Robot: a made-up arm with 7 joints.
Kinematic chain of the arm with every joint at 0, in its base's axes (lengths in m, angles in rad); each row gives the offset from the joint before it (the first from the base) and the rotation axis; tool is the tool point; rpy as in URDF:
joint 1: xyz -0.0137 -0.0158 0.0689 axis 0 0.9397 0.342
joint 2: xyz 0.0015 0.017 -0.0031 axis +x
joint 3: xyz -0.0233 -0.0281 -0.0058 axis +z
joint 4: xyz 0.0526 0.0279 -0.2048 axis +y
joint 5: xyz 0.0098 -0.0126 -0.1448 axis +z
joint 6: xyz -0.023 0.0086 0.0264 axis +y
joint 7: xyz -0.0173 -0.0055 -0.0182 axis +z
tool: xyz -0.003 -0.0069 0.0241 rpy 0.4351 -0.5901 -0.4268
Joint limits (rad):
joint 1: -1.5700..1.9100
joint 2: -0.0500..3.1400
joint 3: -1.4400..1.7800
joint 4: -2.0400..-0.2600
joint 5: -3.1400..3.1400
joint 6: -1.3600..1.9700
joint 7: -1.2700..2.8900
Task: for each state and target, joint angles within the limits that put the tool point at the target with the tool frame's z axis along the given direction. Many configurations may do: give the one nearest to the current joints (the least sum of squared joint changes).
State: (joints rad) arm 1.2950 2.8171 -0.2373 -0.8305 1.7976 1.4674 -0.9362
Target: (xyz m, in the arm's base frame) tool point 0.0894 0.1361 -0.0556 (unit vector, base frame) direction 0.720 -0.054 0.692
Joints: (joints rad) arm 1.9100 3.1191 0.1147 -1.5824 2.2079 1.0380 -0.8006
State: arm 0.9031 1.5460 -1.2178 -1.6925 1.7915 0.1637 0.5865
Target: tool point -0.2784 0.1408 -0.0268 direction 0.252 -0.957 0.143
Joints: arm 1.1796 1.3686 -1.1704 -1.0740 2.1442 -0.4587 0.5756
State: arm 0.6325 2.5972 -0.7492 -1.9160 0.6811 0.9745 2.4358
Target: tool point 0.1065 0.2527 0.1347 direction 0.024 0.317 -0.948
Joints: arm 0.8729 2.7103 -0.7607 -1.3544 0.6244 1.7190 2.5936
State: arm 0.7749 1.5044 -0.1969 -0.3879 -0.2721 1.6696 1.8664
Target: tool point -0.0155 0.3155 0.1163 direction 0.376 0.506 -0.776
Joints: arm 0.8710 1.7181 0.3903 -0.3850 -0.1986 1.6446 2.1199
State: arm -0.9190 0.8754 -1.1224 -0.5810 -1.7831 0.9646 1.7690
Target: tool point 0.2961 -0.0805 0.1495 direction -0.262 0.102 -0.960
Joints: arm -1.5582 0.4367 -0.7126 -0.6309 -1.3740 0.3318 2.1187
